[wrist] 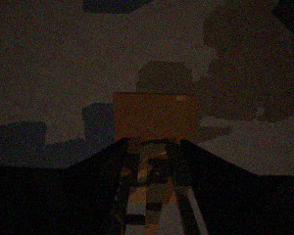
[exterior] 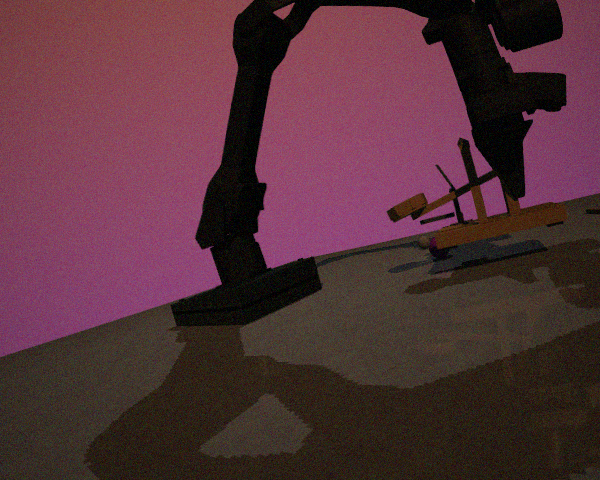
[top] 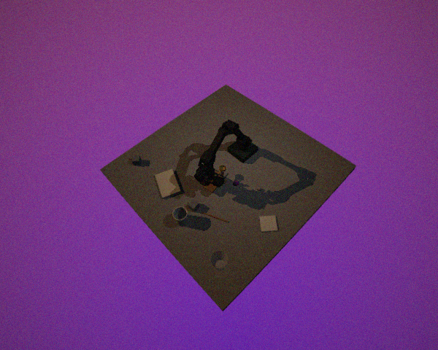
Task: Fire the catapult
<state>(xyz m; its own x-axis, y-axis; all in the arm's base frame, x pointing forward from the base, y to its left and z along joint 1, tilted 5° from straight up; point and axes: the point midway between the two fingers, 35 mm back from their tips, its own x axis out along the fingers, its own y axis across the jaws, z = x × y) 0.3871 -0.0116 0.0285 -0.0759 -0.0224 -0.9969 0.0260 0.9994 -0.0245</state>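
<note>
Right now the ball is 120 mm to the left of my gripper tip, 120 mm behind it and 50 mm below it. Also, from my gripper tip: orange wooden catapult: 60 mm behind, 20 mm to the left, 20 mm above; white mug: 290 mm ahead, 40 mm below, 10 mm to the right; thin stick: 160 mm ahead, 140 mm to the left, 60 mm below.
</note>
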